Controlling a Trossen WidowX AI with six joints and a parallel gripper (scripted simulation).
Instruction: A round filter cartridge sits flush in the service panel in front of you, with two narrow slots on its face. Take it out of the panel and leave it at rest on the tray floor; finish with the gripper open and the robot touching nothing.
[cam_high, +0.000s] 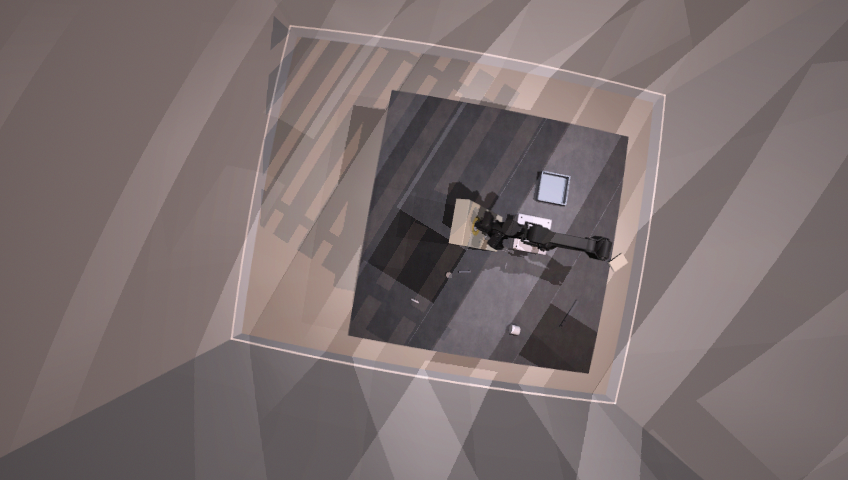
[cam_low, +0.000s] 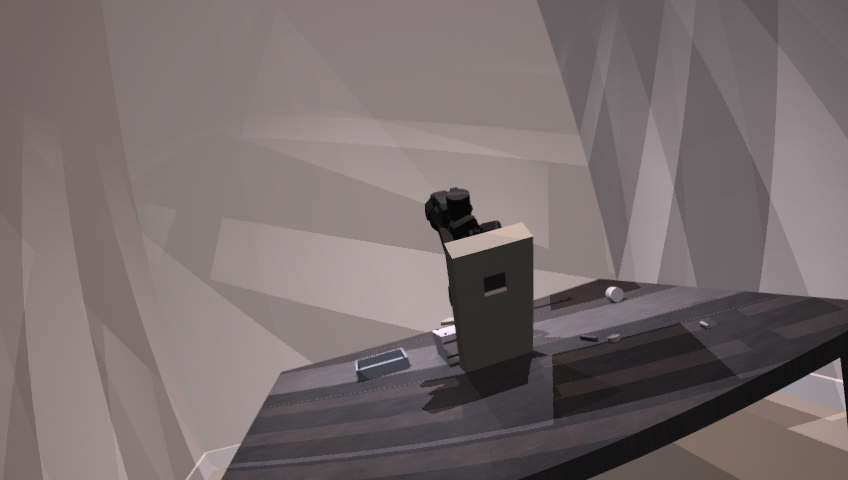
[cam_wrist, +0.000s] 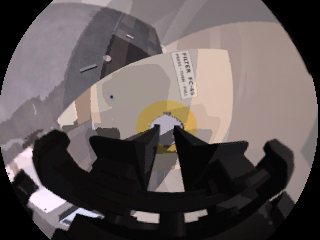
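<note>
My gripper tip is 1 cm short of the round filter cartridge and 1 cm above it. Round my gripper tip: beige service panel (8 cm below, 4 cm behind); then grey tray (43 cm behind, 26 cm to the right, 23 cm below); then white cube (48 cm to the left, 31 cm behind, 22 cm below).
</note>
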